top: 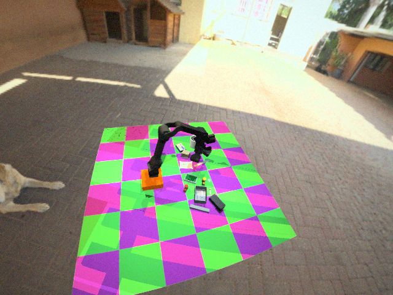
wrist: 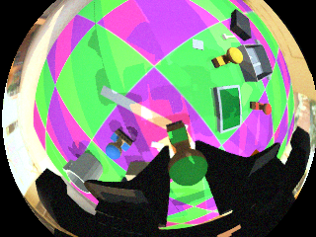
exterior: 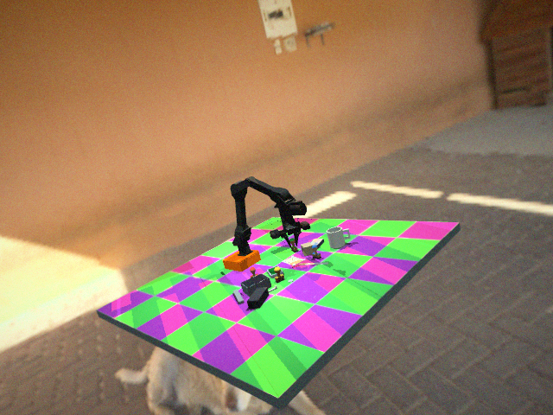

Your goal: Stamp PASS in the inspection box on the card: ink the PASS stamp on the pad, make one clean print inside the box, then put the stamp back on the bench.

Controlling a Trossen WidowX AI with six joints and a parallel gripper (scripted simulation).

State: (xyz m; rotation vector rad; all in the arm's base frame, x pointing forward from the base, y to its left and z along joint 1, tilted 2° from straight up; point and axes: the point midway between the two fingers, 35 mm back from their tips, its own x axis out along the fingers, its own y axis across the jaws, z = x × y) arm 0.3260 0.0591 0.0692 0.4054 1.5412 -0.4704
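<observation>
The blue-knobbed stamp is 100 mm to the left of my gripper tip, 80 mm below it and 40 mm ahead of it. The rest, counted from my gripper tip: white card (100 mm below, 70 mm behind, 30 mm to the left); green-knobbed stamp (right at my gripper tip); green ink pad (100 mm to the right, 90 mm below, 60 mm behind).
</observation>
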